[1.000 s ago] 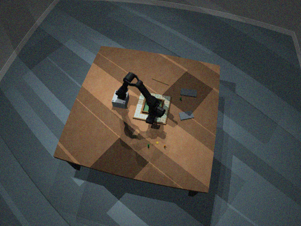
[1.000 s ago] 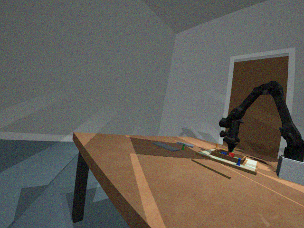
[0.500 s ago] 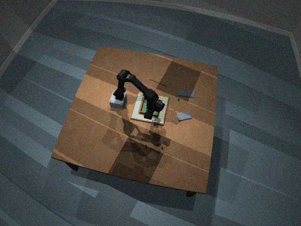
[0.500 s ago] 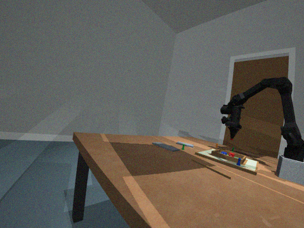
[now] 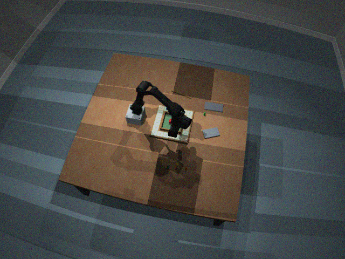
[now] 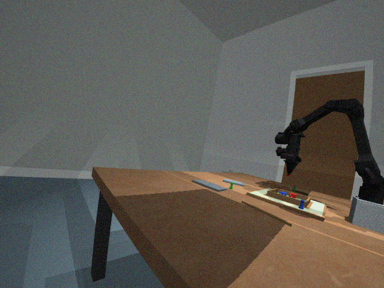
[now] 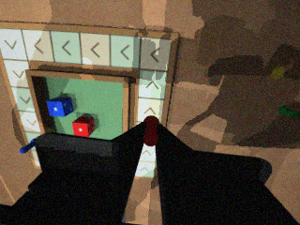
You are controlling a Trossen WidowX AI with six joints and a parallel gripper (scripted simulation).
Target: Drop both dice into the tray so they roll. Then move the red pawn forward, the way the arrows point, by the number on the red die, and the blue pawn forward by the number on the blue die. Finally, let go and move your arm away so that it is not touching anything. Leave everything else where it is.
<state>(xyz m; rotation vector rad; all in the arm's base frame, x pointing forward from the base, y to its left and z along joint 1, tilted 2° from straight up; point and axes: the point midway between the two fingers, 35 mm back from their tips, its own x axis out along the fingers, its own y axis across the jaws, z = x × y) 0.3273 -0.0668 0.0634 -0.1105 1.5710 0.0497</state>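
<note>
Right now my gripper tip is 21 cm to the right of the blue pawn, 14 cm past it and 9 cm above it. The rest, counted from my gripper tip: green tray (11 cm to the left, 11 cm below, 6 cm behind); then red pawn (1 cm above); then orange pawn (20 cm to the right, 16 cm ahead, 10 cm below).
</note>
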